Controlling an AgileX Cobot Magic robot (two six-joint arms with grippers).
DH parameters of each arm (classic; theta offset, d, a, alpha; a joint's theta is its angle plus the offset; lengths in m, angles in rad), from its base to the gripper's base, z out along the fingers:
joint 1: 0 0.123 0 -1.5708
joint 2: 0.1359 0 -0.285 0
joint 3: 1.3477 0 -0.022 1.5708
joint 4: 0 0.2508 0 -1.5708
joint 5: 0 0 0.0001 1.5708
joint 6: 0 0.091 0 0
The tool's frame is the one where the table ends.
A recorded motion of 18 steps. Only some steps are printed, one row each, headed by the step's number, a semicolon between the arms.
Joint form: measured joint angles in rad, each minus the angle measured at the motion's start. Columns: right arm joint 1, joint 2, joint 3, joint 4, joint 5, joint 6; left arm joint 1, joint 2, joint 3, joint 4, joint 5, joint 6.
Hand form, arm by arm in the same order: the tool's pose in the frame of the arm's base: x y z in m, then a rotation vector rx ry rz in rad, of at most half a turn. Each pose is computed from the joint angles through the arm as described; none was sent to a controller.
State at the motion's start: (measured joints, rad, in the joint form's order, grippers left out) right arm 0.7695 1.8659 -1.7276 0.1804 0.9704 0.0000; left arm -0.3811 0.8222 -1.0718 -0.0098 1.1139 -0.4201
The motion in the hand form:
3: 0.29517 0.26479 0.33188 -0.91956 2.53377 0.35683; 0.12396 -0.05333 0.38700 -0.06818 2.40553 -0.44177
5: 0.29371 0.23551 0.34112 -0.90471 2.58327 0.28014; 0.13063 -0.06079 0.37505 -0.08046 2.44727 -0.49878
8: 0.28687 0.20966 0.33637 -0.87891 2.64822 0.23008; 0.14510 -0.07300 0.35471 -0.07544 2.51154 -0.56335
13: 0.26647 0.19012 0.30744 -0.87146 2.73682 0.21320; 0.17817 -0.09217 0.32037 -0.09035 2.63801 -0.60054
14: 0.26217 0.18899 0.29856 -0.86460 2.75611 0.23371; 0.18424 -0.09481 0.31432 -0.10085 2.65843 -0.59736
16: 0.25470 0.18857 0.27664 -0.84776 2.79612 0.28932; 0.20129 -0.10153 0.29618 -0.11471 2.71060 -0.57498
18: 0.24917 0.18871 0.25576 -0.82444 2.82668 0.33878; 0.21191 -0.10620 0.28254 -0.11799 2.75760 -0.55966
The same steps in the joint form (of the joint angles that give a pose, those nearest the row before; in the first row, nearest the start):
3: -0.0586 -0.0604 0.0042 -0.0806 0.1180 -0.0097; 0.0000 0.0067 0.0329 -0.0324 -0.0255 -0.0134
5: -0.1093 -0.1164 0.0353 -0.1100 0.1960 -0.0269; 0.0000 0.0313 0.0685 -0.0892 -0.0544 -0.0121
8: -0.1523 -0.1782 0.1271 -0.1219 0.2257 -0.0348; 0.0000 0.0907 0.1195 -0.1708 -0.1099 0.0210
13: -0.1677 -0.2564 0.3296 -0.1100 0.1834 -0.0338; 0.0000 0.2494 0.1550 -0.2571 -0.1813 0.0671
14: -0.1677 -0.2655 0.3749 -0.0909 0.1605 -0.0329; 0.0000 0.2794 0.1569 -0.2622 -0.1931 0.0672
16: -0.1677 -0.2712 0.4687 -0.0391 0.0991 -0.0392; 0.0000 0.3659 0.1610 -0.2689 -0.2300 0.0771
18: -0.1677 -0.2670 0.5489 0.0094 0.0329 -0.0491; 0.0000 0.4284 0.1609 -0.2780 -0.2442 0.0897

